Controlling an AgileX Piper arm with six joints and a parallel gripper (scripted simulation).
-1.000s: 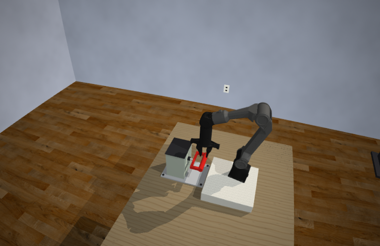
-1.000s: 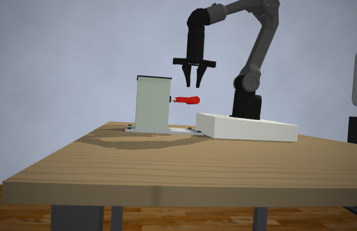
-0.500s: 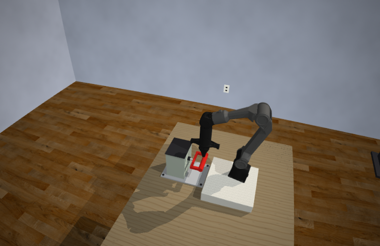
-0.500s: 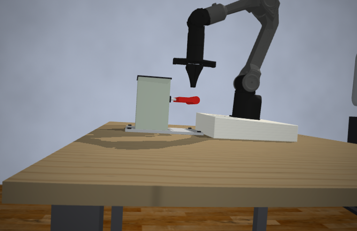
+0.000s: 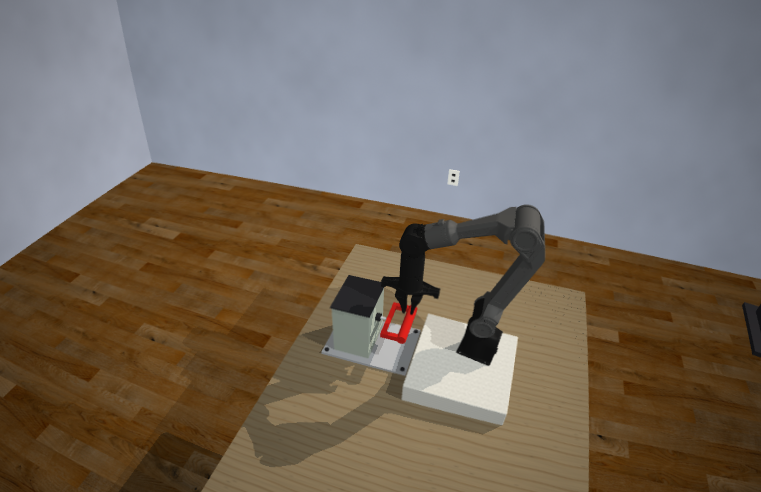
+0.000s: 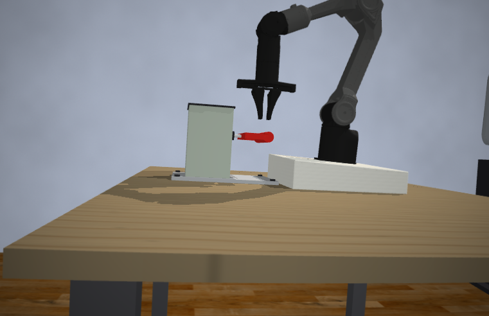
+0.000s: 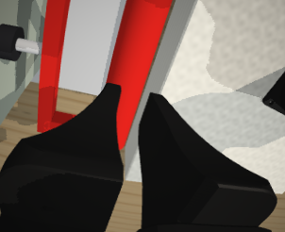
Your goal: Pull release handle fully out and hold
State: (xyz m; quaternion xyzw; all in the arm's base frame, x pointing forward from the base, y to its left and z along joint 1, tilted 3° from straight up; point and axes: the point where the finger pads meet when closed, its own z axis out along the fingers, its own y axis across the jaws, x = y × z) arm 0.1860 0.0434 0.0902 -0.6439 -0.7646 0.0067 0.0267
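Right now the grey baseplate is 90 mm ahead of my hand, 20 mm to the left of it and 150 mm below it.
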